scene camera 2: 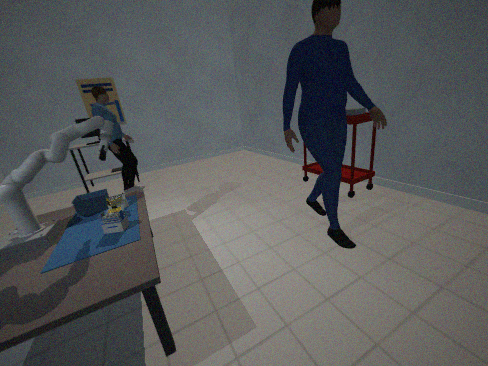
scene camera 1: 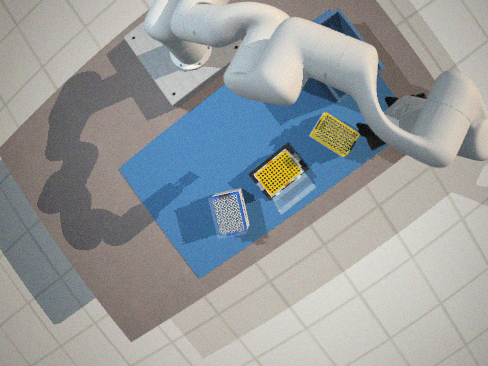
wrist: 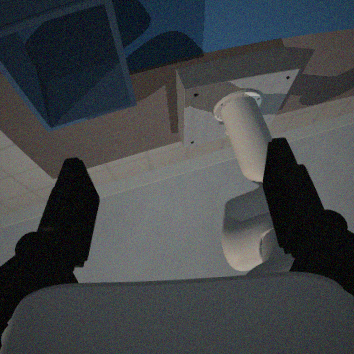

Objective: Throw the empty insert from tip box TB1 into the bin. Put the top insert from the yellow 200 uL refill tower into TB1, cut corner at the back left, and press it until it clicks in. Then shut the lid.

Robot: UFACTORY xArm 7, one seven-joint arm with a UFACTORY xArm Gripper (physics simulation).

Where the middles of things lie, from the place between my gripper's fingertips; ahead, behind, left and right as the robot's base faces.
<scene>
Right now the dark blue bin [scene camera 1: 340, 23] is 18 cm behind my hand, 7 cm to the left of it and 32 cm below it.
</scene>
